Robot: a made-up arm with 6 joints. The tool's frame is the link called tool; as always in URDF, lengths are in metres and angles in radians. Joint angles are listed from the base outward. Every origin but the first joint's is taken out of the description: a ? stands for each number. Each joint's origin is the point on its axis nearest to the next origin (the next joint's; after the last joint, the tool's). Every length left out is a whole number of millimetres.
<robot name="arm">
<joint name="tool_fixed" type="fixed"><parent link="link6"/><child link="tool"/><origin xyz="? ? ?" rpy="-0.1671 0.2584 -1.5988"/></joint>
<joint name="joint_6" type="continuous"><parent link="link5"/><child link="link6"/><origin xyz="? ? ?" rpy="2.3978 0.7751 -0.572"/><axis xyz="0 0 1"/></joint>
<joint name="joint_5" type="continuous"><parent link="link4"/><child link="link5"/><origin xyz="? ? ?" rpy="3.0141 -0.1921 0.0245"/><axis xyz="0 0 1"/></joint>
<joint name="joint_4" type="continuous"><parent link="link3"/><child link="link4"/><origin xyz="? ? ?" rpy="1.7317 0.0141 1.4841"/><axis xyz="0 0 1"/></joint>
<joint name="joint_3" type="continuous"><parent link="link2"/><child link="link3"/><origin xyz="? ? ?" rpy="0.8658 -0.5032 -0.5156"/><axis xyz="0 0 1"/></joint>
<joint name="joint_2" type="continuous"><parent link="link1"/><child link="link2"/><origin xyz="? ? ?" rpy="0.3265 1.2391 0.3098"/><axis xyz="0 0 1"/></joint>
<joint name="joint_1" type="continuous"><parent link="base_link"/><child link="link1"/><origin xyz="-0.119 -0.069 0.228" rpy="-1.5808 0.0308 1.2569"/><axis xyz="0 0 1"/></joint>
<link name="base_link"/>
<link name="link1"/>
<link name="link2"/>
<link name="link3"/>
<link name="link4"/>
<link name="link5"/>
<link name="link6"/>
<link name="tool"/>
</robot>
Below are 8 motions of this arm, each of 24 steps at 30 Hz.
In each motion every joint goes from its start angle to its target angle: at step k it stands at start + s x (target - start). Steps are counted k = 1, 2, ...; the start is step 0. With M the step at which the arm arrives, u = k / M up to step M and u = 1 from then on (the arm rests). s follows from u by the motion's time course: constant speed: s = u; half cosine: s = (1 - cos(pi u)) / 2; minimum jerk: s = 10 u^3 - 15 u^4 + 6 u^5.
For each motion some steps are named. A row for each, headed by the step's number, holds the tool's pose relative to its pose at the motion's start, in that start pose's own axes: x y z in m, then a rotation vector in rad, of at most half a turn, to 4 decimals.
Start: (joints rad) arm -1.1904 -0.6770 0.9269 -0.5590 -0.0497 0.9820
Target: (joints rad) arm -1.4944 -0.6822 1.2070 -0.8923 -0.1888 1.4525
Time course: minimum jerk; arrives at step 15
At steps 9, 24:
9: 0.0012 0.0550 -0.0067 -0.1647 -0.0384 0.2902
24: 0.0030 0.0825 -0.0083 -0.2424 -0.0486 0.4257

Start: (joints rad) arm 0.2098 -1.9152 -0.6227 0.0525 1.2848 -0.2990
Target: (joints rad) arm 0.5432 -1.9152 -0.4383 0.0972 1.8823 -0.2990
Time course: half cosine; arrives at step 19
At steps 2, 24:
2: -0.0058 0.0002 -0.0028 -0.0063 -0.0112 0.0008
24: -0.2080 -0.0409 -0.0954 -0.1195 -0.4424 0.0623

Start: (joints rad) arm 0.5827 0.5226 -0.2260 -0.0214 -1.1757 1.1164
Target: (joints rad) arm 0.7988 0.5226 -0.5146 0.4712 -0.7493 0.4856
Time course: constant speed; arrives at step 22
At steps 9, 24:
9: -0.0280 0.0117 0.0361 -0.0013 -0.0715 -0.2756
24: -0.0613 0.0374 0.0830 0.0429 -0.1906 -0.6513

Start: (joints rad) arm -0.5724 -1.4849 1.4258 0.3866 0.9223 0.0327
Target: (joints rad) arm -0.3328 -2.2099 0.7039 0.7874 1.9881 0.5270
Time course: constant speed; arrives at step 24
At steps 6, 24:
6: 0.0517 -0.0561 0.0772 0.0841 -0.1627 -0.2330
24: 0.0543 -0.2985 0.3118 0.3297 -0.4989 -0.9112

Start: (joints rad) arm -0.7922 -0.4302 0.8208 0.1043 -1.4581 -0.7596
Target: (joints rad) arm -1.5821 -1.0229 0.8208 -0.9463 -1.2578 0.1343
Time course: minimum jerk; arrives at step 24
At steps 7, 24:
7: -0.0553 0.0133 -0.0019 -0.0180 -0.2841 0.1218
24: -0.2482 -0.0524 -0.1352 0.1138 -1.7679 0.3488

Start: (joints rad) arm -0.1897 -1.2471 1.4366 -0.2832 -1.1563 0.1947
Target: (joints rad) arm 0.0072 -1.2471 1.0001 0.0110 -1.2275 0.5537
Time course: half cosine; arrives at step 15
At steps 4, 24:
4: -0.0076 0.0002 0.0193 0.0172 -0.0326 0.1157
24: -0.0476 0.0113 0.1113 0.0590 -0.2167 0.7262

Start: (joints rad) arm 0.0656 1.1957 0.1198 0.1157 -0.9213 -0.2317
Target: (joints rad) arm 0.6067 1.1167 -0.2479 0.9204 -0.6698 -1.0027
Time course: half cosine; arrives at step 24
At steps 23, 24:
23: -0.1612 -0.1946 0.0328 0.8070 0.1380 -0.3173
24: -0.1621 -0.1952 0.0327 0.8095 0.1390 -0.3180

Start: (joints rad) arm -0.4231 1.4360 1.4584 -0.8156 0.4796 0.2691
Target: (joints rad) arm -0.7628 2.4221 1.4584 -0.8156 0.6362 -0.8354
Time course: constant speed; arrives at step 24
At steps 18, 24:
18: -0.1913 0.0222 0.0204 0.3615 -0.1341 -0.2148
24: -0.2544 0.0002 0.0012 0.4779 -0.1216 -0.2592

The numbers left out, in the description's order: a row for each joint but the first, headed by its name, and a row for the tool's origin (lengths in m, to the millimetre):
tool: -0.011 -0.008 0
joint_6: -0.033 -0.024 0
joint_5: -0.073 -0.027 0
joint_4: 0.292 0.174 0
joint_3: 0.2 0.087 0
joint_2: -0.275 -0.029 0

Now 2 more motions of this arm.
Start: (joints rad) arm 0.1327 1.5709 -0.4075 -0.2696 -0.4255 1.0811
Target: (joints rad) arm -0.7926 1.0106 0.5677 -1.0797 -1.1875 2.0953
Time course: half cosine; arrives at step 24
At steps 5, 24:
5: 0.0446 0.0481 -0.0012 -0.0754 0.0482 0.2591
24: 0.0677 0.4597 -0.0999 -0.7619 0.5787 2.2992

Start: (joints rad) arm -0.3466 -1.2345 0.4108 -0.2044 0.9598 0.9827
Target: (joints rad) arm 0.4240 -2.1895 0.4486 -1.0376 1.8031 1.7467
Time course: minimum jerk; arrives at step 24
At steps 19, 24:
19: -0.1063 0.0130 0.3345 -1.0260 -0.3158 -1.1444
24: -0.1236 0.0145 0.3527 -1.0119 -0.2882 -1.2412

